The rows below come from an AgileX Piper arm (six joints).
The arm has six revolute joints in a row. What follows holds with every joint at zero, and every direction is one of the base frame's.
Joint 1 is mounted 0.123 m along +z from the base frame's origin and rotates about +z.
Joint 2 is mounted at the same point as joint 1 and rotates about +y.
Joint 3 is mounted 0.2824 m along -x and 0.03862 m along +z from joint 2 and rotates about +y.
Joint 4 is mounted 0.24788 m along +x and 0.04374 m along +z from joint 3 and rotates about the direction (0.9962, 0, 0.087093).
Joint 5 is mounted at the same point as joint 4 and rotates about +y.
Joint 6 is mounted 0.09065 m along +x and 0.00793 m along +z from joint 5 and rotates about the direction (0.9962, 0, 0.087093).
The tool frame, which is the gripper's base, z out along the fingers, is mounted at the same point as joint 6; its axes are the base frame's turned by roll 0, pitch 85.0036 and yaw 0 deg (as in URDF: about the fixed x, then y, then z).
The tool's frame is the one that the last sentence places.
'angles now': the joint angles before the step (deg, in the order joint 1, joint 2, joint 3, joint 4, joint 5, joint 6). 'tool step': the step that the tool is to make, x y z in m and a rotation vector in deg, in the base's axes. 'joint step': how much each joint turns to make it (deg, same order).
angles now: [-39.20 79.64 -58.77 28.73 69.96 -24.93]
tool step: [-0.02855 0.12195 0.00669 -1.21 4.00 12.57]
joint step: [28.73 -14.26 9.39 -5.64 0.01 19.38]
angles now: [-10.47 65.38 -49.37 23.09 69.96 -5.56]
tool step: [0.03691 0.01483 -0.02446 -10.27 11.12 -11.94]
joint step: [11.32 10.55 -4.03 -15.42 -3.02 27.26]
